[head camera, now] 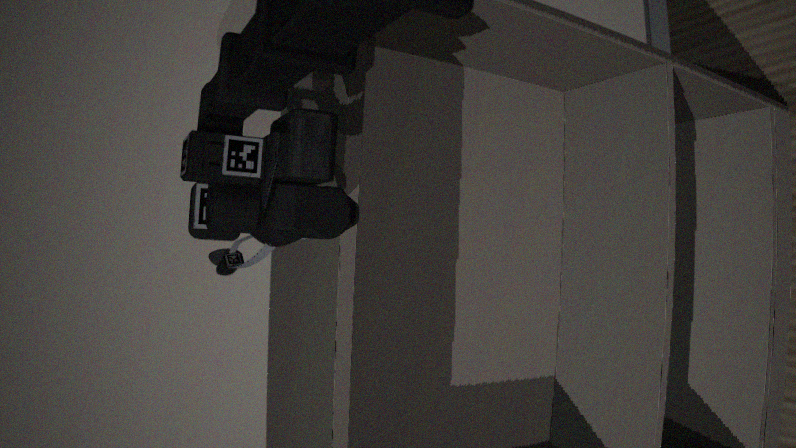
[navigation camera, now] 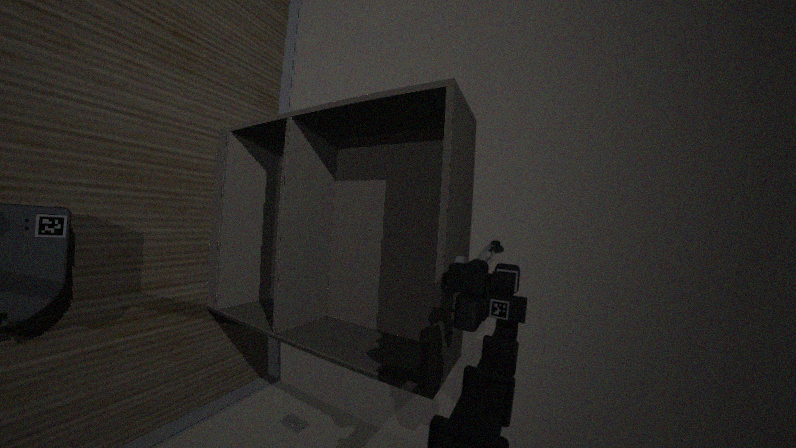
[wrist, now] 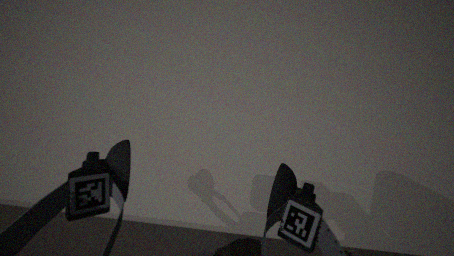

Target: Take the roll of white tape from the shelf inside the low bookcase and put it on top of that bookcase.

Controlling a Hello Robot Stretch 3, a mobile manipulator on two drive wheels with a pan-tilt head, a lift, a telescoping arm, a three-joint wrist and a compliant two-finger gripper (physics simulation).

Labels:
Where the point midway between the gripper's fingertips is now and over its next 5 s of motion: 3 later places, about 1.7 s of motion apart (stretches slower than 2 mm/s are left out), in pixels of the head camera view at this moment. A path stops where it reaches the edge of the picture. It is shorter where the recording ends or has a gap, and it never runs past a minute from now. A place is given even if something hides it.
My gripper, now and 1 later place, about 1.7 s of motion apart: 222,214; 254,210

